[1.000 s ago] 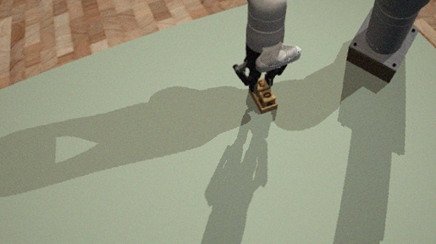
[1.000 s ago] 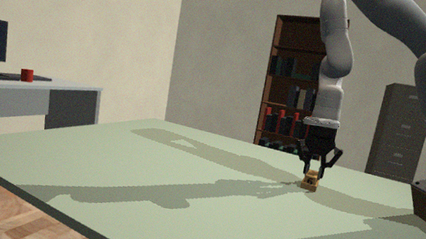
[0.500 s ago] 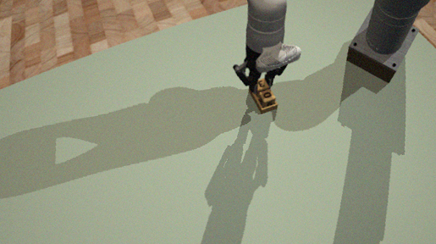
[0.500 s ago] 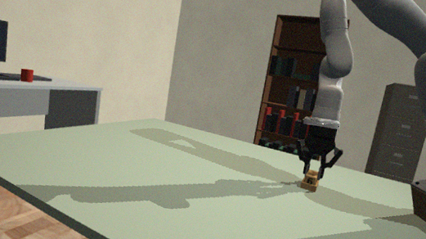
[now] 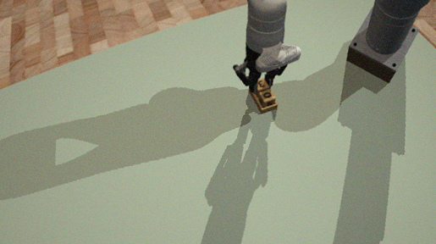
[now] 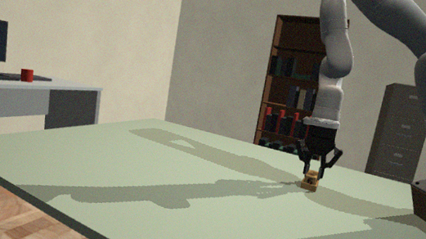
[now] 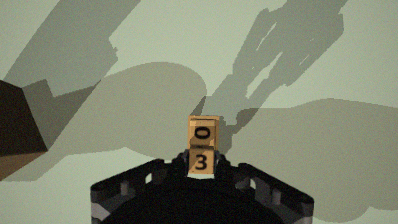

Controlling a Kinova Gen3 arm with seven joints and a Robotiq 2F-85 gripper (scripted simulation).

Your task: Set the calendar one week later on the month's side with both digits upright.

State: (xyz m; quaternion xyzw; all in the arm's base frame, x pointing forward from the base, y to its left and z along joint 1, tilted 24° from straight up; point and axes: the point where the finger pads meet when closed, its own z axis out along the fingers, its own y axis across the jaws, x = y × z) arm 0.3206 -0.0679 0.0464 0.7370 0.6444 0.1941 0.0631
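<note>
Right now the cube is 1 cm below my hand. Round my hand: wooden tray 3 cm below, 2 cm to the left.
</note>
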